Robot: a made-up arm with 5 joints.
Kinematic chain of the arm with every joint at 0, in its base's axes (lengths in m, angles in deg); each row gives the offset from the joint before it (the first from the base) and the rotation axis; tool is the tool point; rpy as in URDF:
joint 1: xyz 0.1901 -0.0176 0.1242 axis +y
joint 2: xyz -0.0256 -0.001 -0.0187 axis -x
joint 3: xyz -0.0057 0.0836 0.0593 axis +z
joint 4: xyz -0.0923 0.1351 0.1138 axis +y
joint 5: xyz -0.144 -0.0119 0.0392 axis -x
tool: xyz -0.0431 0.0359 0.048 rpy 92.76 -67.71 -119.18
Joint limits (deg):
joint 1: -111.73..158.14
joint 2: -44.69..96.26
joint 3: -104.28..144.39
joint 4: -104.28..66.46
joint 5: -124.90..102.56
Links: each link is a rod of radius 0.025 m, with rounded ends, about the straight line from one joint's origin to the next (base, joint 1, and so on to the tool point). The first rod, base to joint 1, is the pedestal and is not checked.
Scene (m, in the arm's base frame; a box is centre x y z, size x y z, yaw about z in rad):
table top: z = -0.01
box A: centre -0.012 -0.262 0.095 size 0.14 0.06 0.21 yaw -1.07
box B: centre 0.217 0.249 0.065 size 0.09 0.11 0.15 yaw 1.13
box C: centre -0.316 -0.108 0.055 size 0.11 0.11 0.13 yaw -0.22
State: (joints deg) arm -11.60 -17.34 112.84 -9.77 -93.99
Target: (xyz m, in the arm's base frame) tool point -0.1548 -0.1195 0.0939
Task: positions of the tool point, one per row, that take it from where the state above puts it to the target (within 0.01 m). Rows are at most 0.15 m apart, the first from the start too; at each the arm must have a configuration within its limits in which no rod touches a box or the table.
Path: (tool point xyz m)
1: 0.1664 -0.2589 0.3175
2: 0.1714 -0.2117 0.3870
3: 0.0541 -0.2062 0.3617
4: -0.0471 -0.1885 0.2978
5: -0.1195 -0.1592 0.2042
6: -0.1548 -0.1195 0.0939

